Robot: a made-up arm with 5 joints.
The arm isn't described. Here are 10 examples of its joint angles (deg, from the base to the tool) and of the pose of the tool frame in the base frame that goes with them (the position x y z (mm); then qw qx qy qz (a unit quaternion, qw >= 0)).
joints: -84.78 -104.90 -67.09 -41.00 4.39
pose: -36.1 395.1 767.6 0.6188 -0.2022 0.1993 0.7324
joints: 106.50 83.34 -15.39 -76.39 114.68
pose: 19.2 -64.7 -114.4 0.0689 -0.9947 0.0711 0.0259
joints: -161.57 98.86 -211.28 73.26 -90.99
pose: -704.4 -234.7 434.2 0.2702 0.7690 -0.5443 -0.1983
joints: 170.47 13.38 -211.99 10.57 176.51
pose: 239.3 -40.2 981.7 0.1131 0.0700 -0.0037 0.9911
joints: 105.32 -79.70 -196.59 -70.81 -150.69
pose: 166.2 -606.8 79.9 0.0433 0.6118 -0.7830 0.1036
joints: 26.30 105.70 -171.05 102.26 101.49
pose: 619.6 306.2 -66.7 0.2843 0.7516 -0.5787 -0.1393
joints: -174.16 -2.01 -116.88 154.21 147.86
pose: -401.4 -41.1 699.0 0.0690 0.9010 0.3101 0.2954
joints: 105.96 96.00 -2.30 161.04 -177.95
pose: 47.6 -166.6 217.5 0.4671 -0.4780 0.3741 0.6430
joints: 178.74 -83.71 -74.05 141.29 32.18
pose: 49.7 -1.1 738.7 0.1381 -0.2847 -0.9478 0.0382
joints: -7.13 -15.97 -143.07 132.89 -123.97
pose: 156.9 -19.6 927.7 0.2059 0.5101 0.8298 0.0936
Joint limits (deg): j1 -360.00..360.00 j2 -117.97..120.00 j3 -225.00..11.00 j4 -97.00..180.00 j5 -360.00..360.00
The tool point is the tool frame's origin. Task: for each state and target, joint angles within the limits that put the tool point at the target. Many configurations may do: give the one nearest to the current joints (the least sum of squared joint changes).
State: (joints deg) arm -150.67 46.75 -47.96 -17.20 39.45
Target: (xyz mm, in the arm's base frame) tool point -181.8 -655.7 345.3
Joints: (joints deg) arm -105.50 18.96 -74.51 -21.08 39.45
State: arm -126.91 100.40 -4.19 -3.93 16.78
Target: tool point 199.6 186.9 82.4
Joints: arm -136.88 89.74 11.00 -50.15 16.78
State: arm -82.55 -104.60 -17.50 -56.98 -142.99
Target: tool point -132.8 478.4 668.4
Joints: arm -74.49 -116.43 -67.86 -43.89 -142.99
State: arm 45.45 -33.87 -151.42 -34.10 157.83
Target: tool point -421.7 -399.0 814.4
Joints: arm 43.42 -48.23 -159.01 -29.40 157.83
